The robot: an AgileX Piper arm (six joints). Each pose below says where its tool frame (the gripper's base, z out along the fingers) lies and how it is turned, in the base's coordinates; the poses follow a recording.
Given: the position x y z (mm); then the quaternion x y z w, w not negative.
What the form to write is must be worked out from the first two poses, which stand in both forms.
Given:
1: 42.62 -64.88 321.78 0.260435 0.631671 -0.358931 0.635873
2: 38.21 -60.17 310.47 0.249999 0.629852 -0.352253 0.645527
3: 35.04 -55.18 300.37 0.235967 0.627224 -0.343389 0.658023
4: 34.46 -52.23 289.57 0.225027 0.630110 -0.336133 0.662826
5: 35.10 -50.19 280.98 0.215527 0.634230 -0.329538 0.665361
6: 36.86 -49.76 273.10 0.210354 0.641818 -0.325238 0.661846
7: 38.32 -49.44 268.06 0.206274 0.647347 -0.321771 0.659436
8: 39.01 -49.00 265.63 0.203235 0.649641 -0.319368 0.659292
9: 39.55 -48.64 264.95 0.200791 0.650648 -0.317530 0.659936
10: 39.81 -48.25 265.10 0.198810 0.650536 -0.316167 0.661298
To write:
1: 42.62 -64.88 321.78 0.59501 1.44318 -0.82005
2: 38.21 -60.17 310.47 0.56896 1.43346 -0.80168
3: 35.04 -55.18 300.37 0.53436 1.42039 -0.77763
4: 34.46 -52.23 289.57 0.50862 1.42421 -0.75975
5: 35.10 -50.19 280.98 0.48666 1.43208 -0.74409
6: 36.86 -49.76 273.10 0.47564 1.45124 -0.73541
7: 38.32 -49.44 268.06 0.46686 1.46514 -0.72826
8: 39.01 -49.00 265.63 0.46001 1.47041 -0.72287
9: 39.55 -48.64 264.95 0.45436 1.47232 -0.71852
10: 39.81 -48.25 265.10 0.44963 1.47127 -0.71505
